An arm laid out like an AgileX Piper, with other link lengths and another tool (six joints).
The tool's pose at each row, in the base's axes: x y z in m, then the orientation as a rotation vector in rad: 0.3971, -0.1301, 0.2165, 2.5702, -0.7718, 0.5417; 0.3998, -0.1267, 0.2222, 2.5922, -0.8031, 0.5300; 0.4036, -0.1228, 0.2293, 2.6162, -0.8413, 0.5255; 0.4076, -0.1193, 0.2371, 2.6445, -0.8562, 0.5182; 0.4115, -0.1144, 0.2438, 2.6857, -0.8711, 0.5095; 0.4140, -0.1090, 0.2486, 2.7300, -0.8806, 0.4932; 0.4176, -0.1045, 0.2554, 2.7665, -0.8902, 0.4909; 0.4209, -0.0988, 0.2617, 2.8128, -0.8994, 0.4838; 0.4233, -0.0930, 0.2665, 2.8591, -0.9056, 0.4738; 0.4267, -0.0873, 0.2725, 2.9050, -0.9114, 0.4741; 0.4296, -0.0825, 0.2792, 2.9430, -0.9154, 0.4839; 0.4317, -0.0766, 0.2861, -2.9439, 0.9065, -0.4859; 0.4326, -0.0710, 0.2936, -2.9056, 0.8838, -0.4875; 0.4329, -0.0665, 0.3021, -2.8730, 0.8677, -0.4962; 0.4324, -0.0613, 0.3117, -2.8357, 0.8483, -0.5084; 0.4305, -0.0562, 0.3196, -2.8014, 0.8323, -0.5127
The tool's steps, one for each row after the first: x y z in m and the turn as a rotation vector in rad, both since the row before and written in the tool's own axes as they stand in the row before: 0.0033, -0.0027, -0.0058, 0.0185, -0.0217, 0.0191; 0.0044, -0.0036, -0.0070, 0.0240, -0.0194, 0.0248; 0.0048, -0.0035, -0.0073, 0.0243, -0.0180, 0.0078; 0.0034, -0.0049, -0.0069, 0.0354, -0.0235, 0.0068; 0.0011, -0.0050, -0.0056, 0.0349, -0.0280, 0.0021; 0.0030, -0.0050, -0.0068, 0.0331, -0.0166, 0.0042; 0.0018, -0.0060, -0.0066, 0.0401, -0.0229, 0.0030; 0.0004, -0.0059, -0.0052, 0.0388, -0.0239, 0.0009; 0.0015, -0.0066, -0.0059, 0.0420, -0.0176, 0.0015; 0.0017, -0.0058, -0.0063, 0.0378, -0.0091, 0.0012; 0.0005, -0.0065, -0.0066, 0.0437, -0.0120, 0.0014; -0.0002, -0.0060, -0.0072, 0.0427, -0.0076, -0.0001; 0.0001, -0.0052, -0.0081, 0.0354, -0.0011, 0.0013; -0.0006, -0.0059, -0.0092, 0.0410, 0.0004, 0.0006; -0.0021, -0.0051, -0.0079, 0.0368, -0.0039, 0.0020
